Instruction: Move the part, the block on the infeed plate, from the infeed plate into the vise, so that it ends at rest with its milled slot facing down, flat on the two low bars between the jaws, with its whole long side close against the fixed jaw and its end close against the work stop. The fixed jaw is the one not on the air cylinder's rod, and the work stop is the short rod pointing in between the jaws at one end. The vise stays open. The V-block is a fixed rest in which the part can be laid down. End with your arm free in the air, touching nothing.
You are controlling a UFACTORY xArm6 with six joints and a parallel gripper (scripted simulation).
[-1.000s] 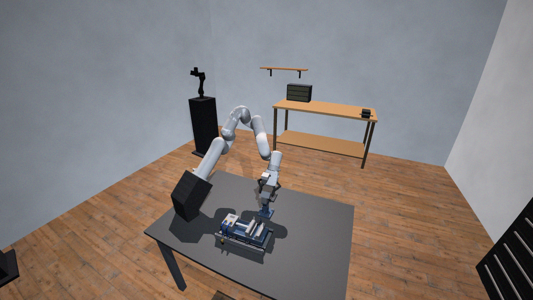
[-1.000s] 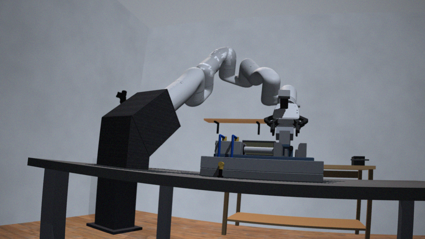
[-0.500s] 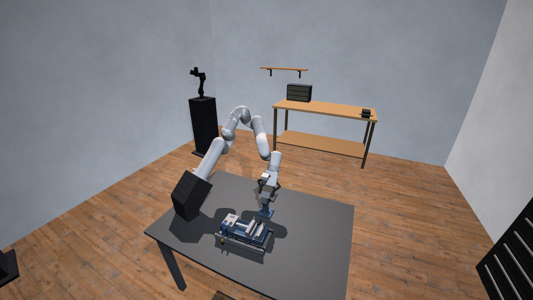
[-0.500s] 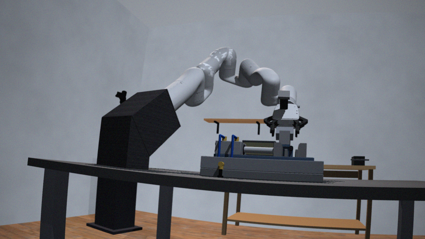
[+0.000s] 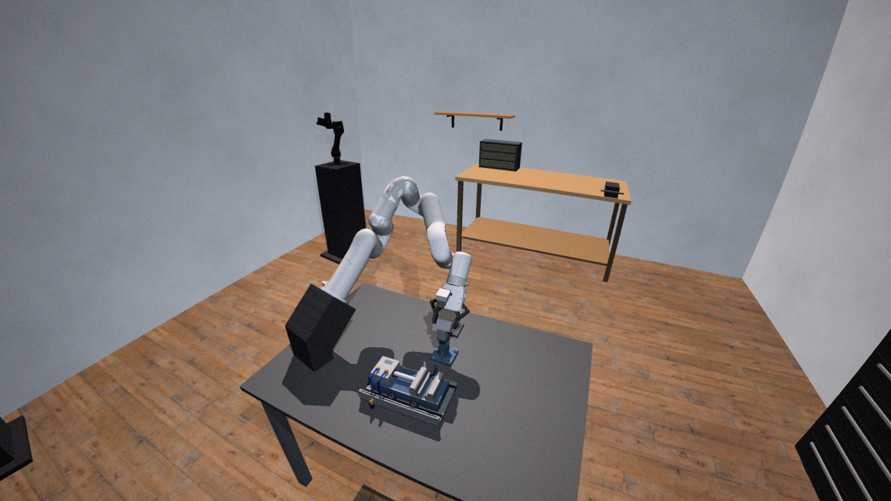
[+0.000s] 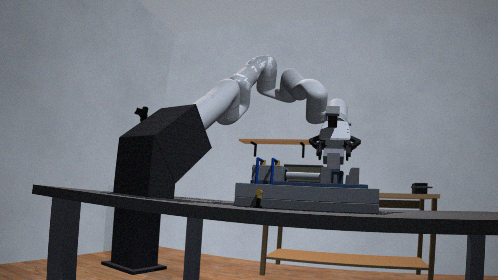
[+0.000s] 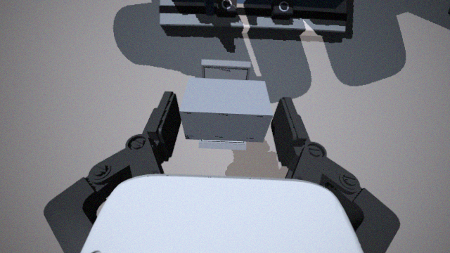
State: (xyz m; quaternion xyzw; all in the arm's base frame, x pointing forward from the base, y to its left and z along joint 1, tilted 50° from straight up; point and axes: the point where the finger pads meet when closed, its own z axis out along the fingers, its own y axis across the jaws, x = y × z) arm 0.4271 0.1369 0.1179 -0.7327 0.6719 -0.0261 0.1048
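The part is 1 cm below my hand. From my hand the other things lie so: moving jaw (4 cm ahead, 23 cm to the right, 9 cm below); work stop (6 cm ahead, 18 cm to the right, 7 cm below); fixed jaw (10 cm ahead, 21 cm to the right, 9 cm below).
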